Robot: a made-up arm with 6 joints. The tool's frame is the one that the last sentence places.
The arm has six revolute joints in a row. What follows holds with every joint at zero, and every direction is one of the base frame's. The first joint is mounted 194 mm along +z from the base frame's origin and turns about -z. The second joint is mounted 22 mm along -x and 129 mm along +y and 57 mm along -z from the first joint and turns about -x. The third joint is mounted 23 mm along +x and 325 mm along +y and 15 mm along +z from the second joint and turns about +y. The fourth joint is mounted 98 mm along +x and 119 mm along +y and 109 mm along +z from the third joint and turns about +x. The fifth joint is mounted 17 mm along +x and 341 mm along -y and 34 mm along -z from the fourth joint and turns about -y. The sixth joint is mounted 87 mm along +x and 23 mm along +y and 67 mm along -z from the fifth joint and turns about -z. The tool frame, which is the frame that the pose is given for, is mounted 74 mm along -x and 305 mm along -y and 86 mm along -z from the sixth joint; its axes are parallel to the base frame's.
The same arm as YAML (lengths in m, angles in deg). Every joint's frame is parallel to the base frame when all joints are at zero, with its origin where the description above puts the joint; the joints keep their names.
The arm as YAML. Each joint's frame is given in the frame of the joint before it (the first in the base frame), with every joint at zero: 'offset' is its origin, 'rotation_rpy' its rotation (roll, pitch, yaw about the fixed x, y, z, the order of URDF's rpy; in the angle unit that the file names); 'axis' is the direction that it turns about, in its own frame. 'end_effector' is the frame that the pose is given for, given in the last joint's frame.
length_unit: m
angle_unit: deg
chain:
  - id: joint 1
    offset: [0.0, 0.0, 0.194]
    rotation_rpy: [0.0, 0.0, 0.0]
    axis: [0.0, 0.0, -1.0]
  - id: joint 2
    offset: [-0.022, 0.129, -0.057]
    rotation_rpy: [0.0, 0.0, 0.0]
    axis: [-1.0, 0.0, 0.0]
  - id: joint 3
    offset: [0.023, 0.325, 0.015]
    rotation_rpy: [0.0, 0.0, 0.0]
    axis: [0.0, 1.0, 0.0]
  - id: joint 4
    offset: [0.098, 0.119, 0.109]
    rotation_rpy: [0.0, 0.0, 0.0]
    axis: [1.0, 0.0, 0.0]
  - id: joint 5
    offset: [0.017, -0.341, -0.034]
    rotation_rpy: [0.0, 0.0, 0.0]
    axis: [0.0, -1.0, 0.0]
  - id: joint 6
    offset: [0.087, 0.023, -0.067]
    rotation_rpy: [0.0, 0.0, 0.0]
    axis: [0.0, 0.0, -1.0]
end_effector:
  offset: [-0.074, -0.305, -0.086]
  rotation_rpy: [0.0, 0.0, 0.0]

